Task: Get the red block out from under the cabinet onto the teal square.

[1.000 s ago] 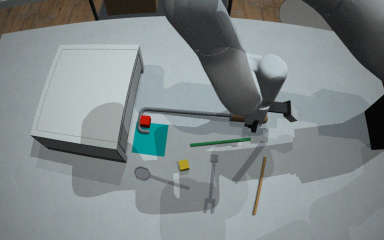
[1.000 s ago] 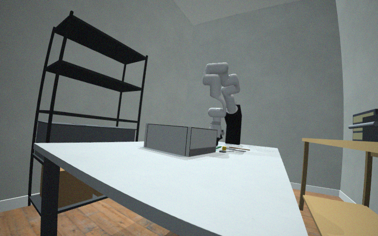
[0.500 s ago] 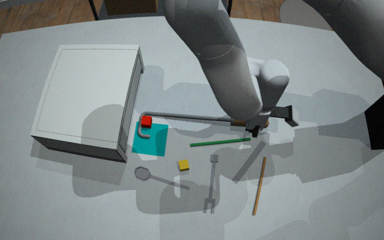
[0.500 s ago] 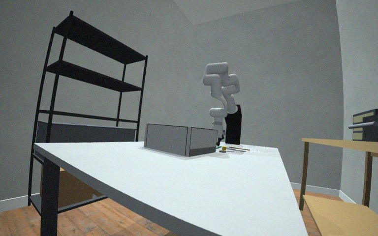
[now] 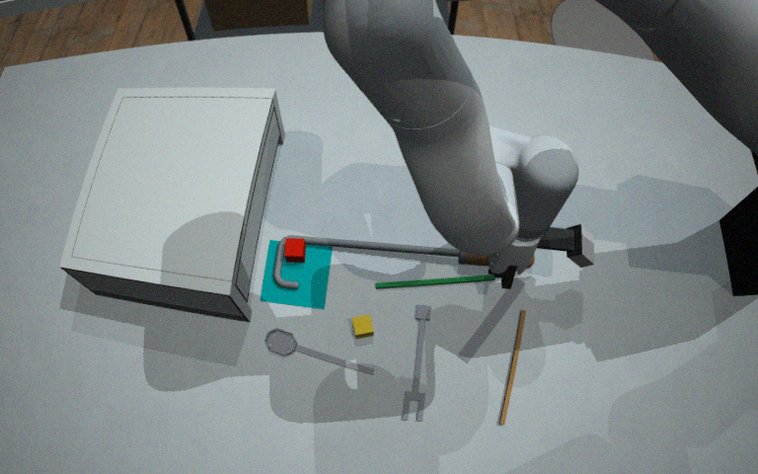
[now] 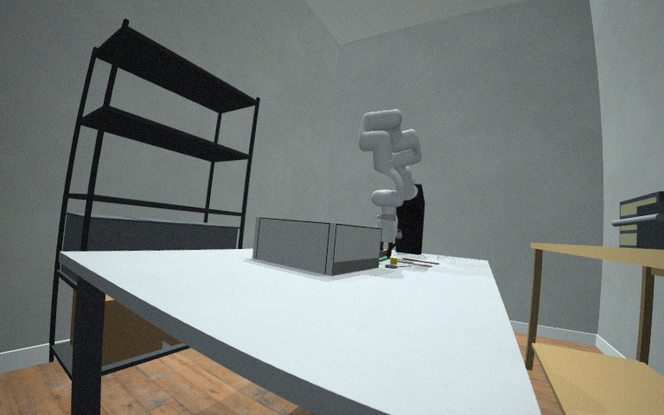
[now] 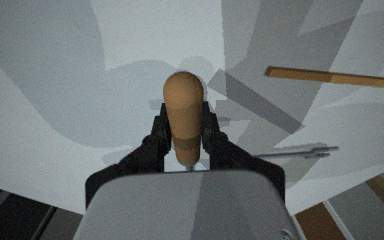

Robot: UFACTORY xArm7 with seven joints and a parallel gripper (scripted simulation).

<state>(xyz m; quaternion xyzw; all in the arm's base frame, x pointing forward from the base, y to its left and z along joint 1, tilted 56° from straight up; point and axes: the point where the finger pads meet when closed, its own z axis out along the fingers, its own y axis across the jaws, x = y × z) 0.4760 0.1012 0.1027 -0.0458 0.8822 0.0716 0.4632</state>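
My hand is 20 mm past the grey flat bar, 90 mm to the right of it and 20 mm above it. Round my hand: wooden stick: 70 mm behind, 150 mm to the left, 20 mm below; then green stick: 80 mm ahead, 60 mm to the left, 20 mm below; then grey forked tool: 60 mm ahead, 180 mm to the left, 20 mm below.
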